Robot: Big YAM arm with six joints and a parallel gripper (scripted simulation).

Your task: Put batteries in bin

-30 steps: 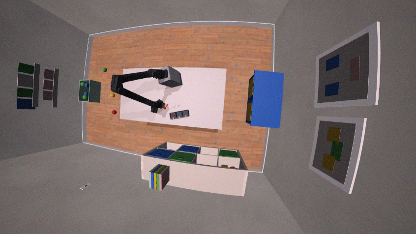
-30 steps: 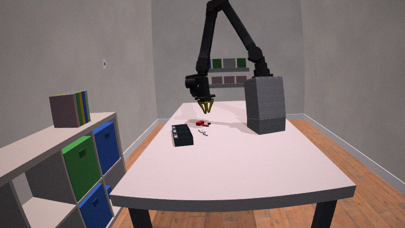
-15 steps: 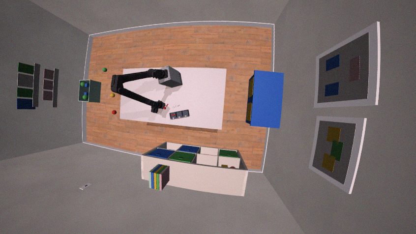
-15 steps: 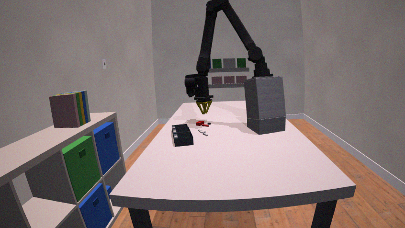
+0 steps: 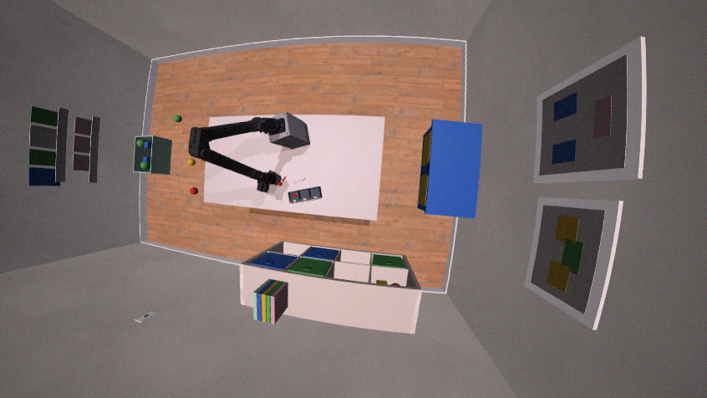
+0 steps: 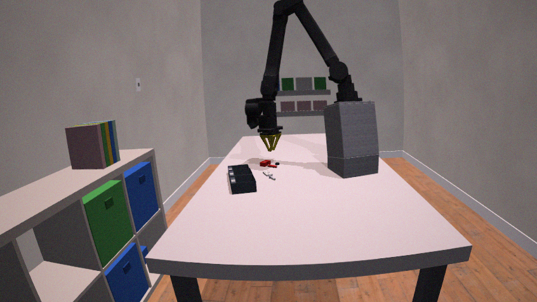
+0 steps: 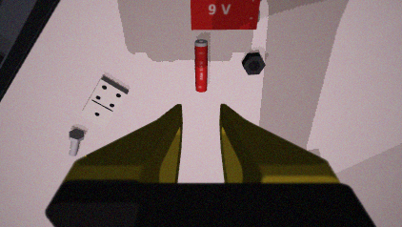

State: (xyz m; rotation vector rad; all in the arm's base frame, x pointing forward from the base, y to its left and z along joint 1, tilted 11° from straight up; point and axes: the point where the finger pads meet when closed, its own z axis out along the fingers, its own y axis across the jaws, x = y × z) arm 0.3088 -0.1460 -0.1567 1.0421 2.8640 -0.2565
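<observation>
The black nut lies 80 mm below my hand, 30 mm to the right of it and 30 mm behind it. Also, from my hand: red nine-volt battery (70 mm below, 50 mm to the right, 20 mm ahead); grey bolt (160 mm to the left, 70 mm below, 20 mm ahead); white domino (90 mm to the left, 80 mm below, 30 mm ahead).
</observation>
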